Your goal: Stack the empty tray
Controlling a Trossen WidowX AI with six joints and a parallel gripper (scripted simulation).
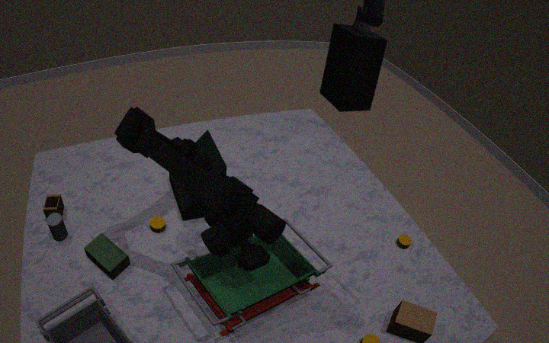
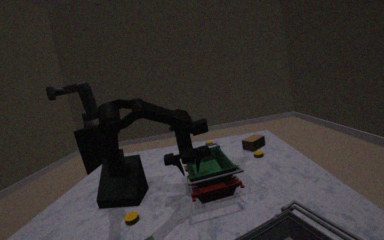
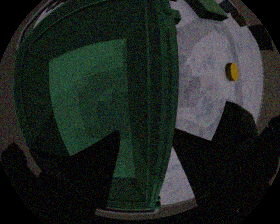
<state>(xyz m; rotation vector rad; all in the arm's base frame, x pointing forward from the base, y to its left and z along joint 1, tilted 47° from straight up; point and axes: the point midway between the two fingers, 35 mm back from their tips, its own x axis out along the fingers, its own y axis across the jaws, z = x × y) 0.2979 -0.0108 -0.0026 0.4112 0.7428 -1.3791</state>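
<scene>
Now: gripper tip 70 mm short of the green tray, 30 mm below it and 20 mm to the right of it. The rest, counted from my gripper tip: green block 340 mm to the right, 120 mm behind, 60 mm below.
</scene>
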